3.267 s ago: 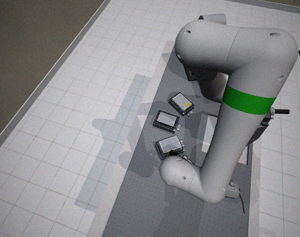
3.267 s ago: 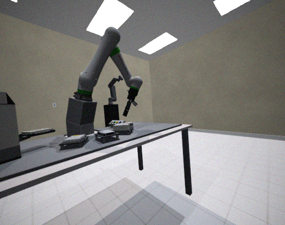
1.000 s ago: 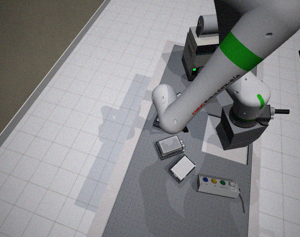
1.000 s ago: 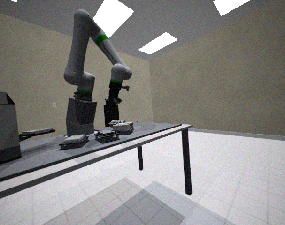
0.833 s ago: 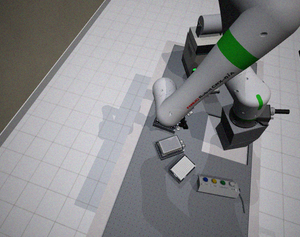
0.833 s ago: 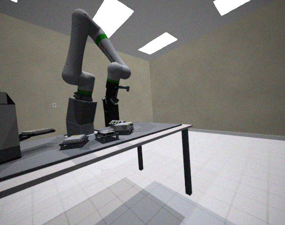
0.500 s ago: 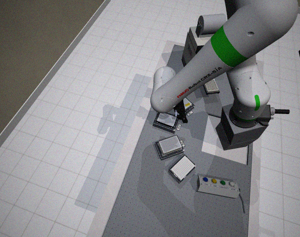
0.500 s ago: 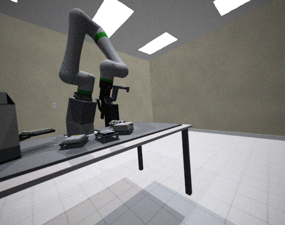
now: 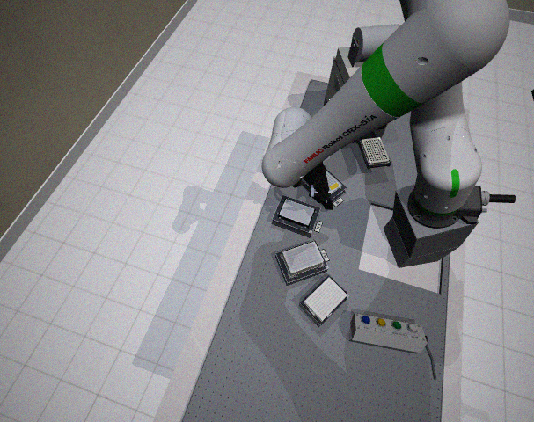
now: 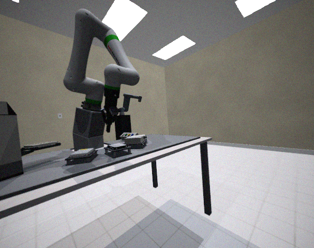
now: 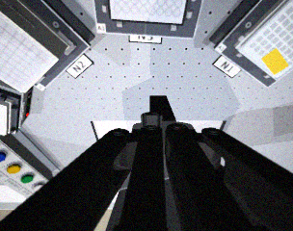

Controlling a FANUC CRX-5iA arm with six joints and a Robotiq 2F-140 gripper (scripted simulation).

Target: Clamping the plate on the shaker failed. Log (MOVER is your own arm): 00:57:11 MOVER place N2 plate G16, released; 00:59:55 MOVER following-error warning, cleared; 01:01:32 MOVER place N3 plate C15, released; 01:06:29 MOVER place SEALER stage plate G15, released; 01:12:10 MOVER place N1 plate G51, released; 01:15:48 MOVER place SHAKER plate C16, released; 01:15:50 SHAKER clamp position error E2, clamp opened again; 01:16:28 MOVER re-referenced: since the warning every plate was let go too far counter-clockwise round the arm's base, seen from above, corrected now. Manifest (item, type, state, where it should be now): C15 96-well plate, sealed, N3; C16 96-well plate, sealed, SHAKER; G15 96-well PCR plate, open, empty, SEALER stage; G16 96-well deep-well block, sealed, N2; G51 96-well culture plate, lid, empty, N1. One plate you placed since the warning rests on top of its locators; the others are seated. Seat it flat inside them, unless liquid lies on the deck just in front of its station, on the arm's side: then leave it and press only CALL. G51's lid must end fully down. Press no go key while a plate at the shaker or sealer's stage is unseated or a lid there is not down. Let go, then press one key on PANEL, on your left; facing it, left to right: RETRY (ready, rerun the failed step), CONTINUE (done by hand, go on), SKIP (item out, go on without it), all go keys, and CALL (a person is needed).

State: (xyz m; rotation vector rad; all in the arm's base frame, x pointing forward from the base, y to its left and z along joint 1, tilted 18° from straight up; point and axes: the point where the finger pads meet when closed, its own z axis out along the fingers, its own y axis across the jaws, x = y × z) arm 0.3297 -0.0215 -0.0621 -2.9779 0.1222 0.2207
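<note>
My hand is 340 mm to the right of the white RETRY key, 340 mm past it and 110 mm above it. Round my hand: blue CALL key (340 mm to the left, 190 mm behind, 110 mm below); then white PCR plate (330 mm to the right, 170 mm behind, 70 mm below); then deep-well block (180 mm to the left, 120 mm below, 50 mm ahead).
</note>
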